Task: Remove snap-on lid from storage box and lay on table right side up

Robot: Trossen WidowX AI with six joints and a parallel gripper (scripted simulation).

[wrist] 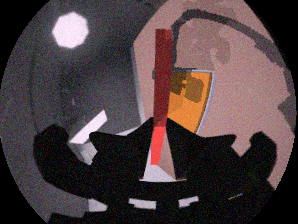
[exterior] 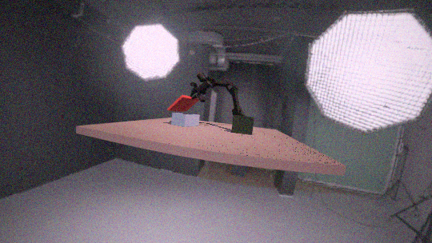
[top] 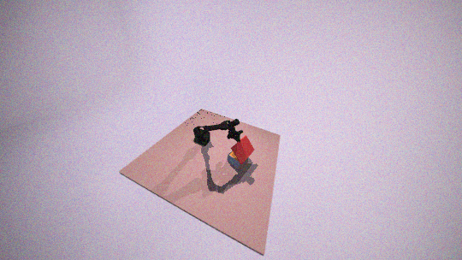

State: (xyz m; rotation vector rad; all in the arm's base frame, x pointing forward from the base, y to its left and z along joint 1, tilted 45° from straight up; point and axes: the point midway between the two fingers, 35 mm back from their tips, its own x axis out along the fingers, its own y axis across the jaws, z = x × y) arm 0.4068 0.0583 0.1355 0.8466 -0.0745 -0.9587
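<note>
Now: gripper tip 6 cm short of the red lid, 5 cm above it and 2 cm to the left of it. Round my gripper tip: grey storage box (18 cm below, 3 cm ahead, 1 cm to the right).
</note>
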